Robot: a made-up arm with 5 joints.
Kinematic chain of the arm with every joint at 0, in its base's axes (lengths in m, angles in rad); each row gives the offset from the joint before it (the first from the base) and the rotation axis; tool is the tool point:
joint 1: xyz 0 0 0.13 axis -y
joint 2: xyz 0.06 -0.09 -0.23 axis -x
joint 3: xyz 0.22 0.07 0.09 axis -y
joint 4: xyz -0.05 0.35 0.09 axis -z
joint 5: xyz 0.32 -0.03 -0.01 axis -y
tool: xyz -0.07 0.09 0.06
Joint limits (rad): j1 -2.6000..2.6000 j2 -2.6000..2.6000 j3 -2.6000..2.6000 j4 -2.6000..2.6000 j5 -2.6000..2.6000
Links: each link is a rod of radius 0.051 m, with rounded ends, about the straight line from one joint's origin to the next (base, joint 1, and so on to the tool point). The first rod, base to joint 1, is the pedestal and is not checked.
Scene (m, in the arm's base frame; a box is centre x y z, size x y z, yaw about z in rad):
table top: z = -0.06
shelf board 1: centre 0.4 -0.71 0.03 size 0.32 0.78 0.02 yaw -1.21
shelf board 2: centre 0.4 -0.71 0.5 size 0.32 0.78 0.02 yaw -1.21
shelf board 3: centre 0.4 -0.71 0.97 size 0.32 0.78 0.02 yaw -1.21
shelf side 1: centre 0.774 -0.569 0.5 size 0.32 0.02 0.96 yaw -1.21
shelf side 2: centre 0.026 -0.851 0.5 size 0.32 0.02 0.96 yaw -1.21
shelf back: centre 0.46 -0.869 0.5 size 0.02 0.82 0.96 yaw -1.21
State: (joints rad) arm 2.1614 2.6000 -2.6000 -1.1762 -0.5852
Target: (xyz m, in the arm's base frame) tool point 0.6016 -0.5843 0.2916
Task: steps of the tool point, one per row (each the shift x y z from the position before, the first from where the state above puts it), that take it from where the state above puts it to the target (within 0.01 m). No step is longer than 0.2 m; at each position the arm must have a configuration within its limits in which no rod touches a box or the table.
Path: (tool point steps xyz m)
1: 0.0957 0.0923 0.0095
2: 0.0623 0.1155 0.0044
3: 0.0249 0.1256 -0.0036
4: -0.0115 0.1231 -0.0127
5: -0.0433 0.1105 -0.0209
6: 0.0923 -0.0687 -0.1397
7: 0.0377 -0.0538 -0.1469
8: -0.0091 -0.0371 -0.1331
9: 0.0344 -0.0622 -0.0220
10: 0.0294 -0.0653 -0.0075
11: 0.0217 -0.0665 0.0075
12: 0.0121 -0.0646 0.0220

